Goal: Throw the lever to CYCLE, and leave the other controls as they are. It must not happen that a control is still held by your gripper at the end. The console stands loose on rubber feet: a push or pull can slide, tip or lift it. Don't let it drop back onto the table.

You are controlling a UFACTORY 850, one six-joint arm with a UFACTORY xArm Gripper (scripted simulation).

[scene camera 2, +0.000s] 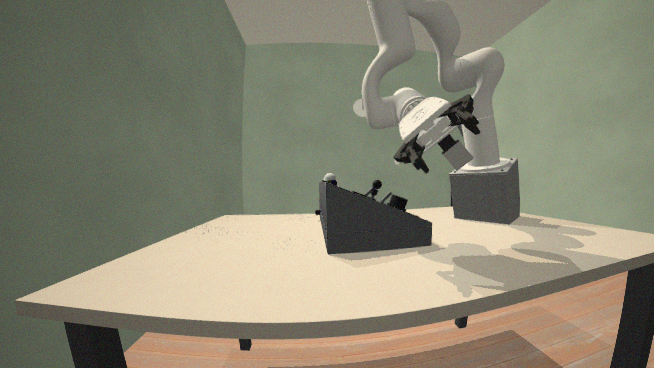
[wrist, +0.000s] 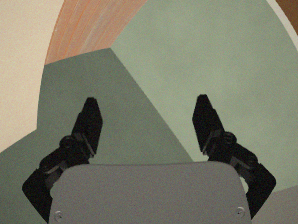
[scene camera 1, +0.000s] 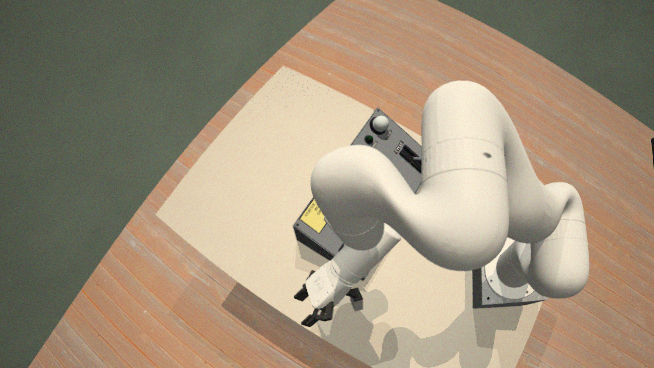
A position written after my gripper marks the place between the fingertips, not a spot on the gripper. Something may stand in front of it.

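Note:
I can see my gripper (scene camera 2: 447, 147), and scene camera 1 shows the gripper (scene camera 1: 301, 311) too, while my wrist camera gives me another look at the gripper (wrist: 147, 107). There is also a console (scene camera 2: 354, 222), which I find again in scene camera 1, the console (scene camera 1: 387, 137). In the wrist view the console is out of frame.

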